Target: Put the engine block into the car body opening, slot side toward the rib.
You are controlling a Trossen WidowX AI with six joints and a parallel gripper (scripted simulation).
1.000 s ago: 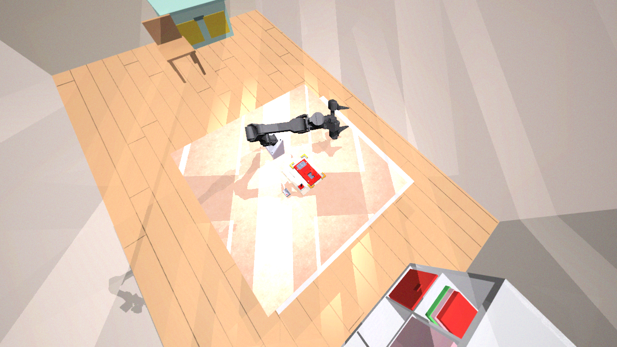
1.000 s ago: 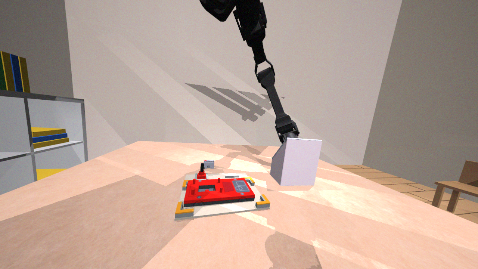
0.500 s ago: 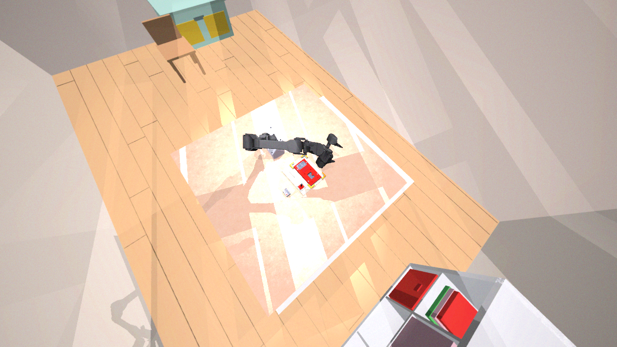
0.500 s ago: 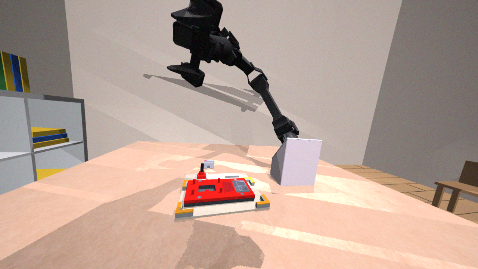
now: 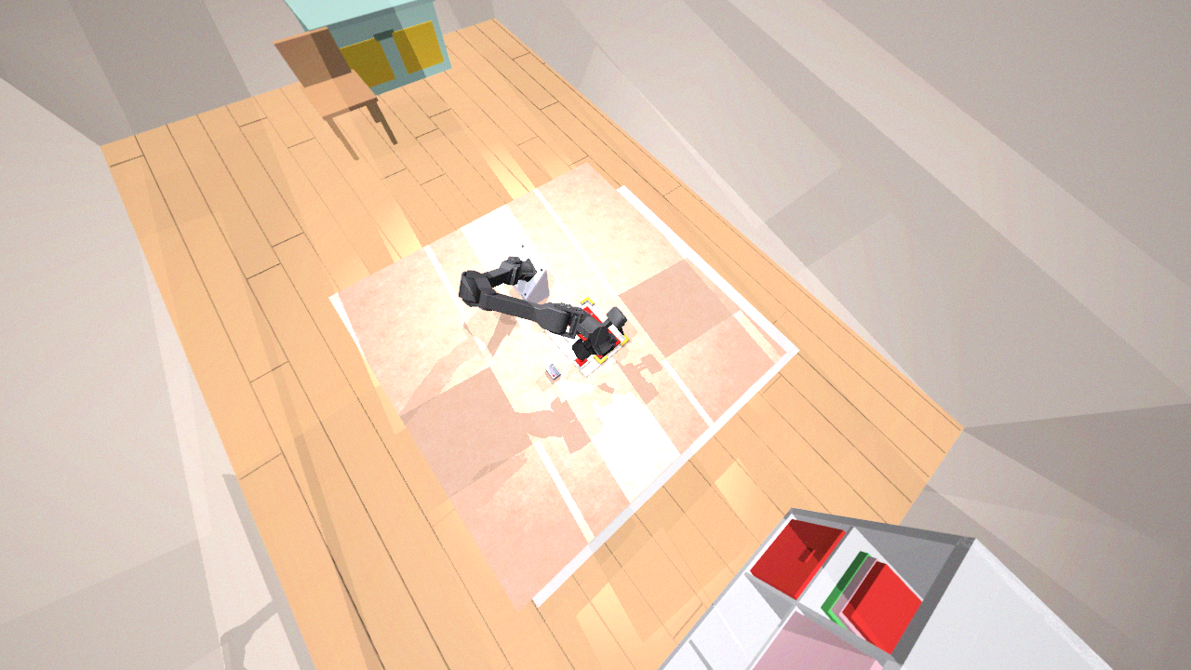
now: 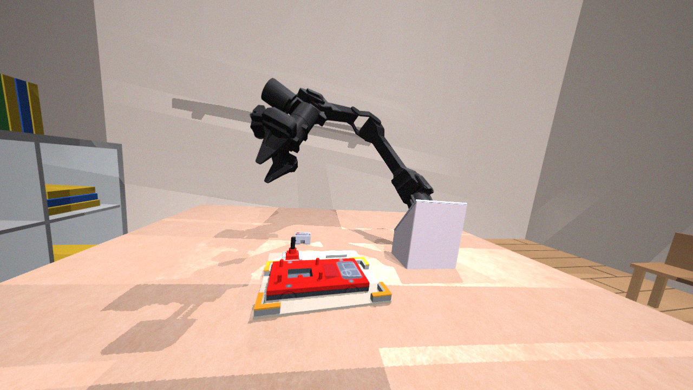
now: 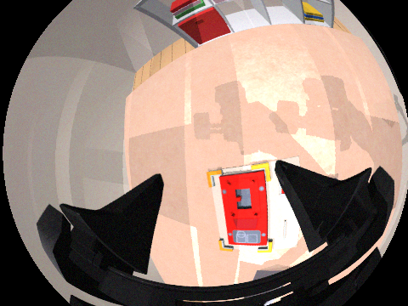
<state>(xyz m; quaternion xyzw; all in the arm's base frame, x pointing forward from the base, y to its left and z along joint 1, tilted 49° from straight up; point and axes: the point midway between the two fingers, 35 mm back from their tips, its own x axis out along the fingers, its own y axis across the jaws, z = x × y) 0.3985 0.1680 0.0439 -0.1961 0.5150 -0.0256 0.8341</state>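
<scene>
Now: gripper tip 21 cm above the grey engine block, 18 cm to the left of it and 7 cm past it. The rest, counted from my gripper tip: black post (19 cm below, 7 cm to the right, 6 cm behind).
</scene>
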